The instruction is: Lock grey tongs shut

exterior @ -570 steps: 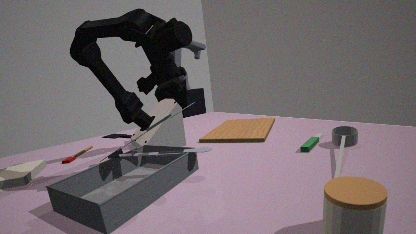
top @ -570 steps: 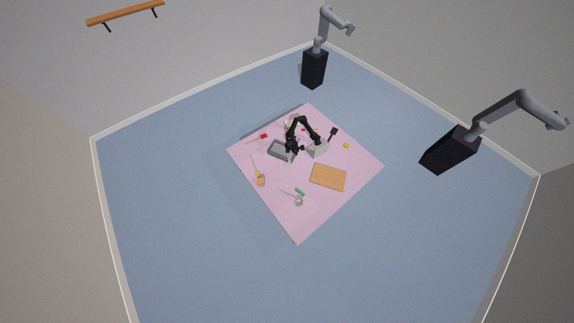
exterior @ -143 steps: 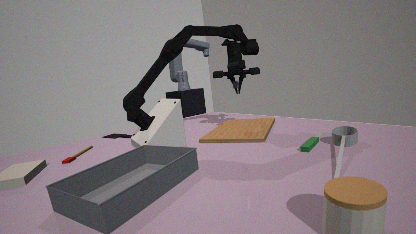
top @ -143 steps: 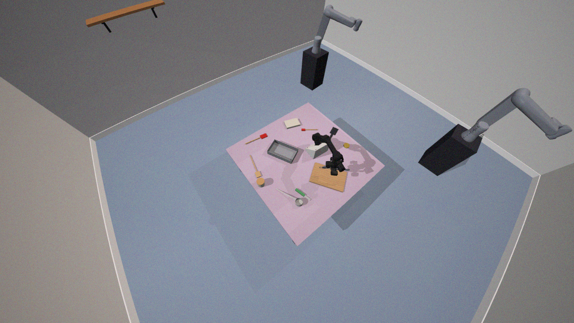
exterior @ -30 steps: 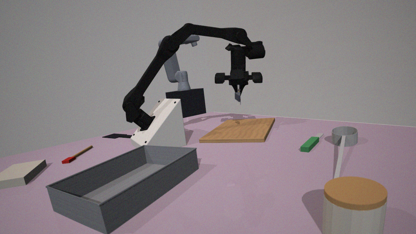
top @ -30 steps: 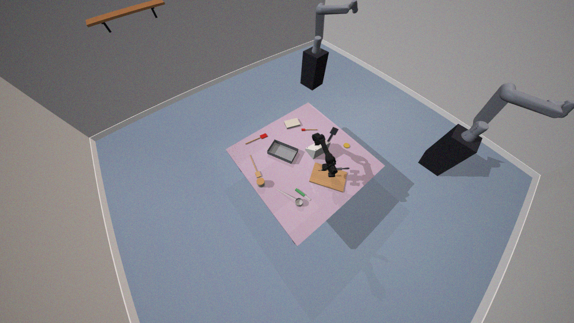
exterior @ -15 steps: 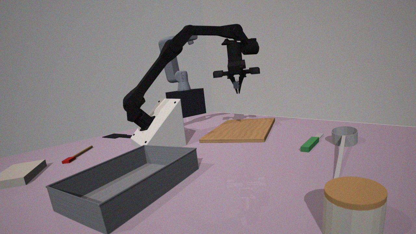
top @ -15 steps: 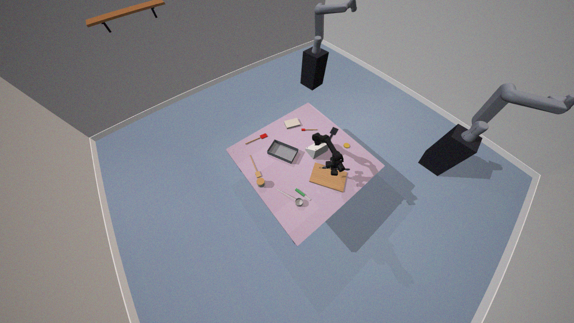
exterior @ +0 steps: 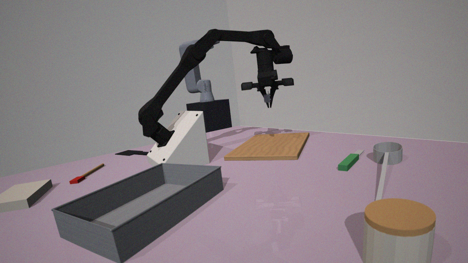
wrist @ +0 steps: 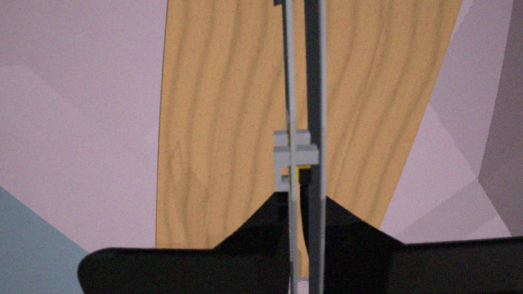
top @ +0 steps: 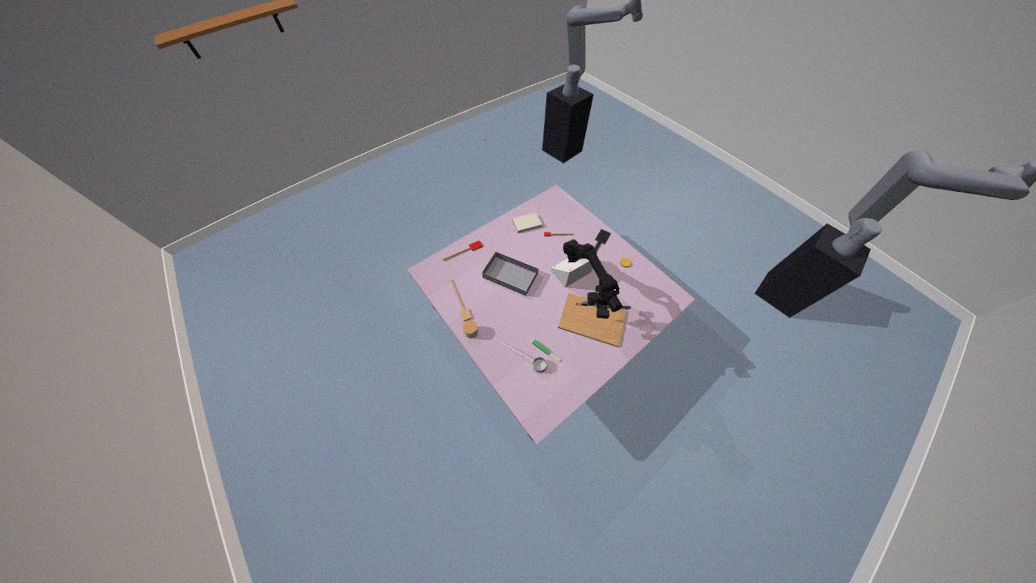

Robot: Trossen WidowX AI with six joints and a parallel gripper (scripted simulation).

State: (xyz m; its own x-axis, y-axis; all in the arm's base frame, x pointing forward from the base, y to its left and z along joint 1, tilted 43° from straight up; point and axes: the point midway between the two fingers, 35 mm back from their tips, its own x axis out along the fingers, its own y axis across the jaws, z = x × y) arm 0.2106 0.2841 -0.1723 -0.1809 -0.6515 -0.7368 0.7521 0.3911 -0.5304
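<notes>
My gripper tip is now 2 cm short of the yellow mark, 2 cm to the left of it and 4 cm below it. Round my gripper tip: black spatula 48 cm behind, 33 cm to the right, 14 cm below; wooden board 14 cm below; grey roasting tin 14 cm ahead, 56 cm to the right, 12 cm below.
</notes>
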